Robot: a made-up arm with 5 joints. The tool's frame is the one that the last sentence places. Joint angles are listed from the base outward.
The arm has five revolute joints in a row. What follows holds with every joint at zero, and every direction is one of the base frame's.
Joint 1 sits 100.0 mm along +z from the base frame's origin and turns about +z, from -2.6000 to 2.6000 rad.
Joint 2 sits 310.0 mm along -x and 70.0 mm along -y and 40.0 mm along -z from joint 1 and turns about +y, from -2.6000 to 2.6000 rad.
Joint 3 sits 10.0 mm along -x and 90.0 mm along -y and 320.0 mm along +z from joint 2 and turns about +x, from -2.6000 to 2.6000 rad.
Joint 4 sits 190.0 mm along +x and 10.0 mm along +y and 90.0 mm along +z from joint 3 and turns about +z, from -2.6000 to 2.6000 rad.
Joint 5 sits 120.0 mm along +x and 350.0 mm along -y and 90.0 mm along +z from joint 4 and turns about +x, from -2.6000 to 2.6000 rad.
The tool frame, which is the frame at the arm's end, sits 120.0 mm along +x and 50.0 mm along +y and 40.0 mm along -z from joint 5; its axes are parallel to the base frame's.
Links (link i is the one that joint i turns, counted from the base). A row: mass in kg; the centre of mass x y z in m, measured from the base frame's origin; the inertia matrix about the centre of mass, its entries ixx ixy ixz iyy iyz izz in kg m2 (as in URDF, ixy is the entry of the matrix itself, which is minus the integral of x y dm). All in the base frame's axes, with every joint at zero. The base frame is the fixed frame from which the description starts. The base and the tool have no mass.
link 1: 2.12; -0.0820 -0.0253 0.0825; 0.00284 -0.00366 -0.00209 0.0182 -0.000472 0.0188
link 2: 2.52; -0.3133 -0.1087 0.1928; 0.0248 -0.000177 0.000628 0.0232 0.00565 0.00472
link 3: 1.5; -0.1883 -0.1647 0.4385; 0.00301 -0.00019 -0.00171 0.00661 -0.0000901 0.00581
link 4: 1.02; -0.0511 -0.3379 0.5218; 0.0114 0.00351 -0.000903 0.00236 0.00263 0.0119
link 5: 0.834; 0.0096 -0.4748 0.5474; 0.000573 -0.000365 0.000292 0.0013 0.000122 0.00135
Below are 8 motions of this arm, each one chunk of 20 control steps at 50 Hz.
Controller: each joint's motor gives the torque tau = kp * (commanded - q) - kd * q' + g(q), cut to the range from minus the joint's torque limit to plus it. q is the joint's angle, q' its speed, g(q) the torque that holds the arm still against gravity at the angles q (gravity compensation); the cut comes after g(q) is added. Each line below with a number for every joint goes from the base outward.
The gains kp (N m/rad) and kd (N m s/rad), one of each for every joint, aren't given. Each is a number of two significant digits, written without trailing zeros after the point. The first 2 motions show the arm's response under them.
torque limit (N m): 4.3 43 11 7.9 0.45
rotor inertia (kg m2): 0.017 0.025 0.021 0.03 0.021
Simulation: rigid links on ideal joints. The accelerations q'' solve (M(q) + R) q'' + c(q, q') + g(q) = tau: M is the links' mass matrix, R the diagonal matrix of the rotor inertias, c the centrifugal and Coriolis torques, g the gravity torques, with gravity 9.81 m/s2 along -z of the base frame. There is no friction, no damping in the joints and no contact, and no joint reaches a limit. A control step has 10 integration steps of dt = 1/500 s. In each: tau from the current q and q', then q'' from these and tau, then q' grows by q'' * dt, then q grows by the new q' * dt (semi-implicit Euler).
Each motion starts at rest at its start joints. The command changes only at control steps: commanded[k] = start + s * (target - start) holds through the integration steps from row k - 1 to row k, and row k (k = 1, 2, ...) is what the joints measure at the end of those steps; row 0 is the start. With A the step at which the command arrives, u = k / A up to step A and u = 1 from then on. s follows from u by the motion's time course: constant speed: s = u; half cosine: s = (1 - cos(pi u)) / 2; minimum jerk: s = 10 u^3 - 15 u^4 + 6 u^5; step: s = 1 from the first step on.
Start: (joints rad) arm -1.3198 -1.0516 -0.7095 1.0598 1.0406
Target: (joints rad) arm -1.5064 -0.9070 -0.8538 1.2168 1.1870
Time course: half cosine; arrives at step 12
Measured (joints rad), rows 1 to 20:
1: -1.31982 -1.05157 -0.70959 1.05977 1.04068
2: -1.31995 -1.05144 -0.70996 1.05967 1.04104
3: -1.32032 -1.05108 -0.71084 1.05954 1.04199
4: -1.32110 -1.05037 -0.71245 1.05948 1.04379
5: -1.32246 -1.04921 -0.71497 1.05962 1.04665
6: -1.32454 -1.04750 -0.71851 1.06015 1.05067
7: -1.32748 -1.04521 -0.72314 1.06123 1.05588
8: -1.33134 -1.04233 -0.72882 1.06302 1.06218
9: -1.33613 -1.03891 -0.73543 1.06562 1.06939
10: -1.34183 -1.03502 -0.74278 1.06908 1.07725
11: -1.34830 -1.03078 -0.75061 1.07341 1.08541
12: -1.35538 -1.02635 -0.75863 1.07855 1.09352
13: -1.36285 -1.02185 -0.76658 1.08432 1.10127
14: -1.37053 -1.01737 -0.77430 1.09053 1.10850
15: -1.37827 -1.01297 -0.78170 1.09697 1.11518
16: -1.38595 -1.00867 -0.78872 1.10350 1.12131
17: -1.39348 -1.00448 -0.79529 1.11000 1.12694
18: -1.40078 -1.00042 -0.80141 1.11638 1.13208
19: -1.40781 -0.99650 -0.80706 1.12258 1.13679
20: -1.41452 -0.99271 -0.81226 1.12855 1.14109
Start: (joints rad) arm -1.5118 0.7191 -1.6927 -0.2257 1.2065
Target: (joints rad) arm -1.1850 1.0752 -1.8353 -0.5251 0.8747
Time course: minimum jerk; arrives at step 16
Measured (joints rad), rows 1 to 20:
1: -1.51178 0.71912 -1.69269 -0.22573 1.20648
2: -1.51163 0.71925 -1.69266 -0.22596 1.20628
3: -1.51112 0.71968 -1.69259 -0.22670 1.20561
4: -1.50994 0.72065 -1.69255 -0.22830 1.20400
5: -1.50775 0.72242 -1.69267 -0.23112 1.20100
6: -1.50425 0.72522 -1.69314 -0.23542 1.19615
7: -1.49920 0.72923 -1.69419 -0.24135 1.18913
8: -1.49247 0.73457 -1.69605 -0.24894 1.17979
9: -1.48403 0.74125 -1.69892 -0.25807 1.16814
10: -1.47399 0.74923 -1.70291 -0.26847 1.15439
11: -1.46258 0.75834 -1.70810 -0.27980 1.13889
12: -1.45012 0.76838 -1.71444 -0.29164 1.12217
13: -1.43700 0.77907 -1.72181 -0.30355 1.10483
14: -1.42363 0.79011 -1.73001 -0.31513 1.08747
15: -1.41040 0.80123 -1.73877 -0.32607 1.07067
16: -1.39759 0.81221 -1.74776 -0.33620 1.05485
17: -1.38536 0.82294 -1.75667 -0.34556 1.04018
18: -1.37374 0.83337 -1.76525 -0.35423 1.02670
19: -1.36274 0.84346 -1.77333 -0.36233 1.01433
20: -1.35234 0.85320 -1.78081 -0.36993 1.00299
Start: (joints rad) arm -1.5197 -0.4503 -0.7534 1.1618 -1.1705
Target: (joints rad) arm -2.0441 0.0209 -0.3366 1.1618 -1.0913
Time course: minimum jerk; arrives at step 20
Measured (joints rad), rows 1 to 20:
1: -1.51971 -0.45029 -0.75336 1.16180 -1.17050
2: -1.51982 -0.45021 -0.75307 1.16183 -1.17046
3: -1.52021 -0.44993 -0.75215 1.16188 -1.17032
4: -1.52115 -0.44925 -0.75013 1.16194 -1.17003
5: -1.52298 -0.44795 -0.74654 1.16198 -1.16948
6: -1.52605 -0.44581 -0.74097 1.16197 -1.16861
7: -1.53068 -0.44260 -0.73311 1.16188 -1.16738
8: -1.53717 -0.43815 -0.72276 1.16171 -1.16573
9: -1.54572 -0.43235 -0.70988 1.16146 -1.16367
10: -1.55644 -0.42512 -0.69458 1.16116 -1.16119
11: -1.56934 -0.41648 -0.67710 1.16083 -1.15834
12: -1.58434 -0.40648 -0.65780 1.16052 -1.15515
13: -1.60123 -0.39526 -0.63715 1.16026 -1.15171
14: -1.61970 -0.38300 -0.61570 1.16007 -1.14809
15: -1.63935 -0.36992 -0.59402 1.15998 -1.14438
16: -1.65975 -0.35628 -0.57266 1.15997 -1.14067
17: -1.68042 -0.34233 -0.55213 1.16003 -1.13705
18: -1.70090 -0.32834 -0.53287 1.16013 -1.13361
19: -1.72080 -0.31453 -0.51514 1.16026 -1.13038
20: -1.73982 -0.30106 -0.49904 1.16039 -1.12742

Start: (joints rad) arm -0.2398 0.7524 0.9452 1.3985 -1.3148
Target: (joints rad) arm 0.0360 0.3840 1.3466 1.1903 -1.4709
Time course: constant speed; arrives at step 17
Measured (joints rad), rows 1 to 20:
1: -0.23904 0.75190 0.94701 1.39789 -1.31510
2: -0.23739 0.75070 0.95088 1.39649 -1.31597
3: -0.23493 0.74877 0.95664 1.39439 -1.31749
4: -0.23173 0.74610 0.96411 1.39164 -1.31964
5: -0.22782 0.74269 0.97313 1.38832 -1.32240
6: -0.22326 0.73855 0.98356 1.38447 -1.32570
7: -0.21808 0.73369 0.99525 1.38014 -1.32951
8: -0.21232 0.72814 1.00807 1.37538 -1.33378
9: -0.20600 0.72192 1.02193 1.37023 -1.33847
10: -0.19915 0.71506 1.03670 1.36472 -1.34353
11: -0.19181 0.70756 1.05231 1.35888 -1.34894
12: -0.18399 0.69946 1.06866 1.35273 -1.35466
13: -0.17572 0.69078 1.08568 1.34630 -1.36067
14: -0.16702 0.68155 1.10331 1.33961 -1.36694
15: -0.15791 0.67178 1.12147 1.33268 -1.37346
16: -0.14842 0.66149 1.14013 1.32552 -1.38019
17: -0.13857 0.65072 1.15922 1.31816 -1.38712
18: -0.12909 0.64009 1.17675 1.31120 -1.39391
19: -0.12010 0.62979 1.19255 1.30479 -1.40029
20: -0.11158 0.61985 1.20679 1.29888 -1.40619

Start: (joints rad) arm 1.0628 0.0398 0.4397 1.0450 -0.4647
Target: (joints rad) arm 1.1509 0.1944 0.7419 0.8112 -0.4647
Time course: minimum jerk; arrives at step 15
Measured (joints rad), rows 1 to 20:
1: 1.06281 0.03980 0.43974 1.04500 -0.46470
2: 1.06285 0.03981 0.44006 1.04501 -0.46467
3: 1.06299 0.03986 0.44107 1.04496 -0.46459
4: 1.06333 0.04001 0.44331 1.04473 -0.46441
5: 1.06396 0.04037 0.44727 1.04412 -0.46410
6: 1.06497 0.04104 0.45338 1.04290 -0.46364
7: 1.06642 0.04214 0.46190 1.04082 -0.46304
8: 1.06834 0.04377 0.47287 1.03769 -0.46234
9: 1.07073 0.04598 0.48614 1.03336 -0.46158
10: 1.07355 0.04882 0.50134 1.02778 -0.46083
11: 1.07671 0.05226 0.51793 1.02100 -0.46015
12: 1.08012 0.05625 0.53527 1.01316 -0.45962
13: 1.08365 0.06071 0.55269 1.00448 -0.45928
14: 1.08720 0.06552 0.56959 0.99525 -0.45916
15: 1.09069 0.07054 0.58552 0.98576 -0.45928
16: 1.09405 0.07565 0.60033 0.97628 -0.45960
17: 1.09728 0.08075 0.61399 0.96701 -0.46006
18: 1.10036 0.08577 0.62651 0.95805 -0.46060
19: 1.10330 0.09066 0.63796 0.94947 -0.46119
20: 1.10608 0.09539 0.64837 0.94132 -0.46178

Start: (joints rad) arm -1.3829 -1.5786 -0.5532 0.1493 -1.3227
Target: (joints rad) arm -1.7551 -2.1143 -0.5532 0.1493 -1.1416
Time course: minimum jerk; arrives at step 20
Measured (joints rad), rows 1 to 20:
1: -1.38290 -1.57861 -0.55319 0.14931 -1.32269
2: -1.38293 -1.57868 -0.55310 0.14940 -1.32265
3: -1.38301 -1.57894 -0.55283 0.14966 -1.32247
4: -1.38323 -1.57956 -0.55223 0.15020 -1.32202
5: -1.38369 -1.58075 -0.55118 0.15109 -1.32115
6: -1.38450 -1.58273 -0.54957 0.15236 -1.31970
7: -1.38580 -1.58574 -0.54737 0.15401 -1.31751
8: -1.38760 -1.58998 -0.54482 0.15603 -1.31446
9: -1.38989 -1.59565 -0.54220 0.15840 -1.31045
10: -1.39261 -1.60286 -0.53972 0.16103 -1.30544
11: -1.39576 -1.61166 -0.53743 0.16379 -1.29947
12: -1.39934 -1.62203 -0.53536 0.16651 -1.29263
13: -1.40338 -1.63386 -0.53354 0.16901 -1.28506
14: -1.40789 -1.64700 -0.53197 0.17111 -1.27693
15: -1.41289 -1.66124 -0.53066 0.17266 -1.26845
16: -1.41842 -1.67631 -0.52959 0.17354 -1.25984
17: -1.42449 -1.69194 -0.52877 0.17368 -1.25133
18: -1.43113 -1.70783 -0.52817 0.17304 -1.24312
19: -1.43835 -1.72373 -0.52777 0.17166 -1.23536
20: -1.44615 -1.73942 -0.52752 0.16966 -1.22817

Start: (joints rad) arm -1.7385 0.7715 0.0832 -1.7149 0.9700
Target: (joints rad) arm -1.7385 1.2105 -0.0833 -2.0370 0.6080
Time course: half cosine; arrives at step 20
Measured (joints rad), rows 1 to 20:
1: -1.73852 0.77154 0.08317 -1.71493 0.96994
2: -1.73859 0.77174 0.08304 -1.71506 0.96962
3: -1.73873 0.77227 0.08267 -1.71545 0.96878
4: -1.73895 0.77330 0.08195 -1.71623 0.96714
5: -1.73925 0.77499 0.08073 -1.71757 0.96445
6: -1.73961 0.77749 0.07891 -1.71959 0.96050
7: -1.74001 0.78093 0.07639 -1.72243 0.95513
8: -1.74043 0.78539 0.07311 -1.72617 0.94825
9: -1.74087 0.79095 0.06902 -1.73088 0.93982
10: -1.74128 0.79762 0.06413 -1.73659 0.92984
11: -1.74166 0.80541 0.05844 -1.74330 0.91838
12: -1.74199 0.81428 0.05203 -1.75099 0.90557
13: -1.74225 0.82414 0.04497 -1.75959 0.89157
14: -1.74243 0.83491 0.03736 -1.76900 0.87658
15: -1.74252 0.84645 0.02934 -1.77911 0.86086
16: -1.74252 0.85860 0.02106 -1.78978 0.84468
17: -1.74242 0.87120 0.01266 -1.80085 0.82831
18: -1.74222 0.88406 0.00433 -1.81215 0.81208
19: -1.74194 0.89696 -0.00377 -1.82349 0.79629
20: -1.74158 0.90972 -0.01147 -1.83469 0.78125

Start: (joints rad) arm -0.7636 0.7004 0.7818 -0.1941 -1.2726
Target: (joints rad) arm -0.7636 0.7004 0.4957 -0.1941 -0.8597
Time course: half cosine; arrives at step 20
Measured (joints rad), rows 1 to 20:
1: -0.76361 0.70041 0.78175 -0.19410 -1.27253
2: -0.76367 0.70045 0.78150 -0.19409 -1.27216
3: -0.76378 0.70054 0.78086 -0.19408 -1.27120
4: -0.76397 0.70068 0.77962 -0.19407 -1.26934
5: -0.76423 0.70086 0.77756 -0.19409 -1.26630
6: -0.76456 0.70108 0.77450 -0.19414 -1.26184
7: -0.76495 0.70133 0.77028 -0.19421 -1.25579
8: -0.76538 0.70160 0.76479 -0.19432 -1.24803
9: -0.76583 0.70188 0.75796 -0.19447 -1.23851
10: -0.76629 0.70216 0.74976 -0.19464 -1.22724
11: -0.76673 0.70241 0.74023 -0.19484 -1.21429
12: -0.76714 0.70264 0.72944 -0.19505 -1.19979
13: -0.76749 0.70283 0.71752 -0.19528 -1.18391
14: -0.76778 0.70297 0.70463 -0.19550 -1.16690
15: -0.76798 0.70305 0.69098 -0.19572 -1.14902
16: -0.76808 0.70307 0.67680 -0.19592 -1.13056
17: -0.76807 0.70303 0.66234 -0.19609 -1.11186
18: -0.76796 0.70292 0.64790 -0.19623 -1.09326
19: -0.76772 0.70275 0.63374 -0.19632 -1.07510
20: -0.76737 0.70251 0.62017 -0.19636 -1.05773

